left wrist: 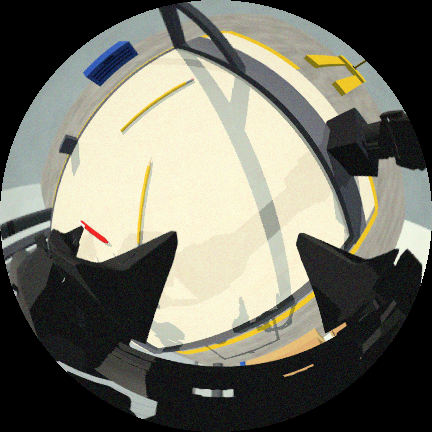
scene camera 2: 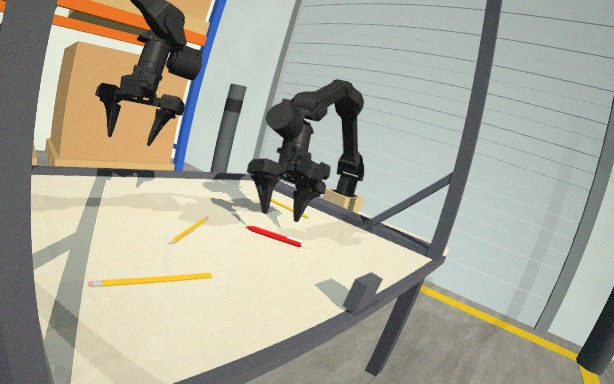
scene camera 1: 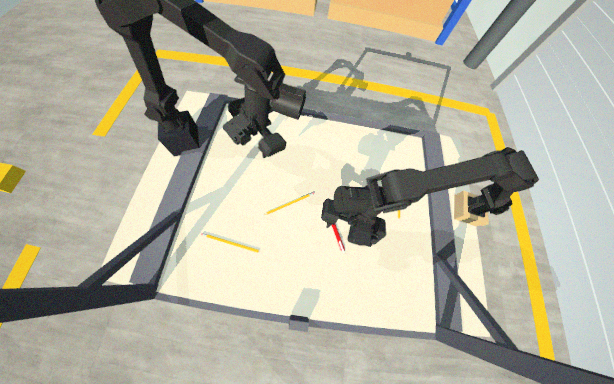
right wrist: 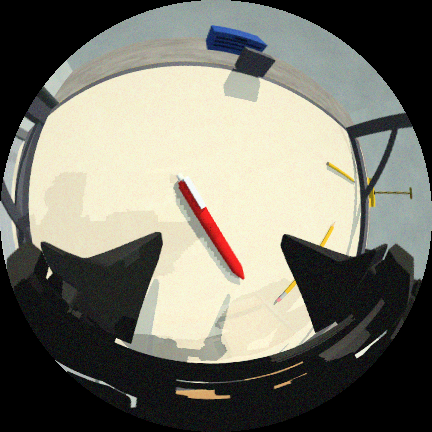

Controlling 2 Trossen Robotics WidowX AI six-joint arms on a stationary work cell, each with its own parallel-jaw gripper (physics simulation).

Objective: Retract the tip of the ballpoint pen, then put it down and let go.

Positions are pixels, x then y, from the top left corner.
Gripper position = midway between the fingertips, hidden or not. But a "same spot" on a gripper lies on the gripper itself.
right gripper: left wrist 80, 235; scene camera 2; scene camera 1 340, 231; right wrist
same spot on right gripper: (scene camera 2: 264, 182) = (right wrist: 329, 302)
